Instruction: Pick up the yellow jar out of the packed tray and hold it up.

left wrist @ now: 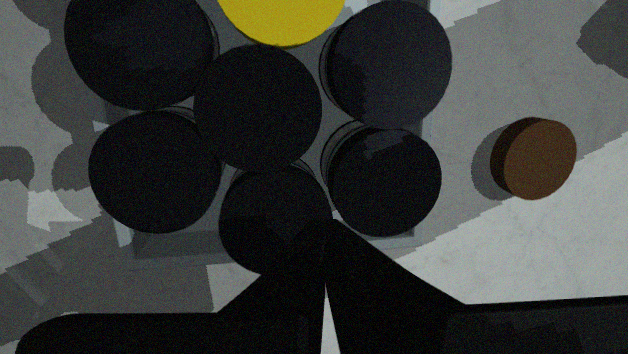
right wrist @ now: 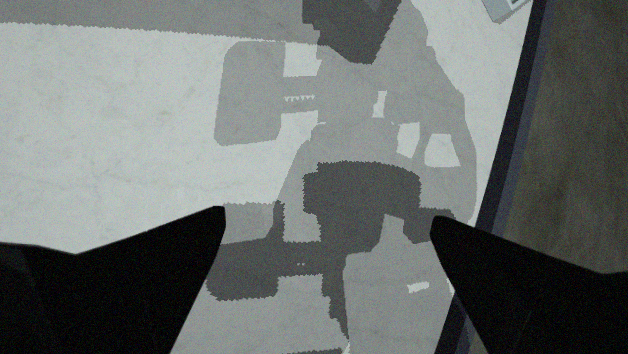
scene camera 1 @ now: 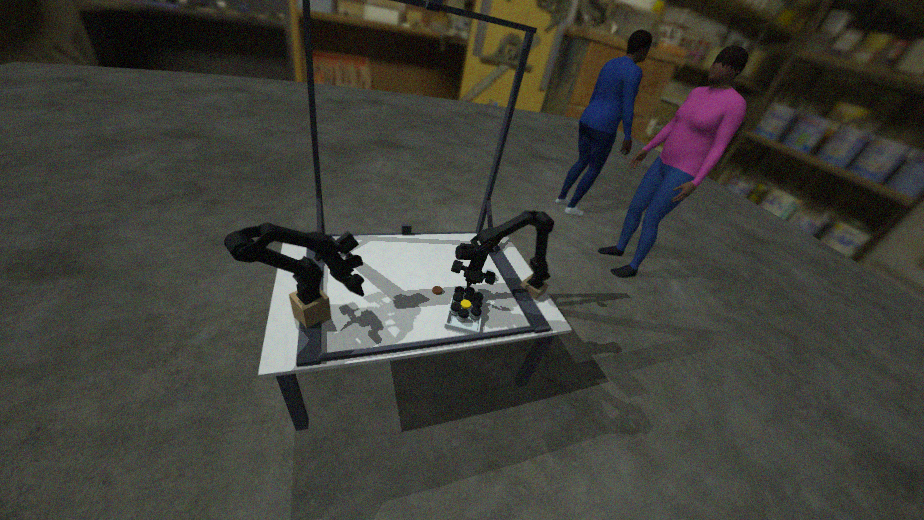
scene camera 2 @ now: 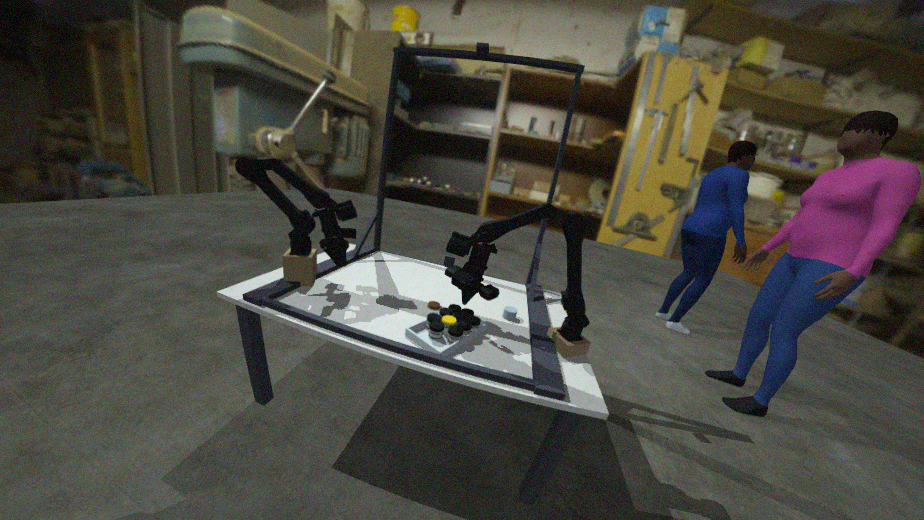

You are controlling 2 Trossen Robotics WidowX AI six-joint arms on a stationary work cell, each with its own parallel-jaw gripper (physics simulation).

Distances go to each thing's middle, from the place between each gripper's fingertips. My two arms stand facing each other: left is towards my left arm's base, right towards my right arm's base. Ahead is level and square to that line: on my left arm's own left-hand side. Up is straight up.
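My left gripper is 6 cm above the orange-brown disc [left wrist: 533, 157], and I see that it is also 11 cm to the left of the disc and 6 cm past it.
As for my right gripper, it is 90 mm above the orange-brown disc, while being 50 mm past it and 350 mm to the right of it.
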